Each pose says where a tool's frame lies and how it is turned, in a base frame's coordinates. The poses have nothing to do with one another.
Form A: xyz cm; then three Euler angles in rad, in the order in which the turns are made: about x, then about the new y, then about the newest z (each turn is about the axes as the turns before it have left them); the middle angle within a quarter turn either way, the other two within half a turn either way.
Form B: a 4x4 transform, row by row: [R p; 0 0 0 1], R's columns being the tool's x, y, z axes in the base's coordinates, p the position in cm. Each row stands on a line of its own. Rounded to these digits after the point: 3 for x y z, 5 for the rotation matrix.
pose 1, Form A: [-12.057, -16.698, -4.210, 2.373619, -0.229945, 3.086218]
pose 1, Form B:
-0.97219, -0.05389, -0.22792, -12.057
0.11828, 0.72698, -0.67639, -16.698
0.20215, -0.68454, -0.70039, -4.210
0, 0, 0, 1

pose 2, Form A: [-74.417, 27.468, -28.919, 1.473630, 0.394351, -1.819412]
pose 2, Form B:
-0.22718, 0.89486, 0.38421, -74.417
-0.18812, 0.34677, -0.91889, 27.468
-0.95551, -0.28103, 0.08957, -28.919
0, 0, 0, 1

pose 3, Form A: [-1.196, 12.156, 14.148, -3.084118, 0.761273, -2.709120]
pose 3, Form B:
-0.65731, 0.30342, 0.68984, -1.196
0.45440, 0.88982, 0.04159, 12.156
-0.60122, 0.34080, -0.72276, 14.148
0, 0, 0, 1

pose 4, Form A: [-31.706, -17.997, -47.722, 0.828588, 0.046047, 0.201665]
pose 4, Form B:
0.97870, -0.20009, 0.04603, -31.706
0.16862, 0.65542, -0.73620, -17.997
0.11713, 0.72827, 0.67520, -47.722
0, 0, 0, 1

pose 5, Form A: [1.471, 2.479, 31.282, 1.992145, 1.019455, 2.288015]
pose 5, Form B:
-0.34431, -0.39478, 0.85182, 1.471
-0.81916, -0.31699, -0.47802, 2.479
0.45873, -0.86236, -0.21424, 31.282
0, 0, 0, 1

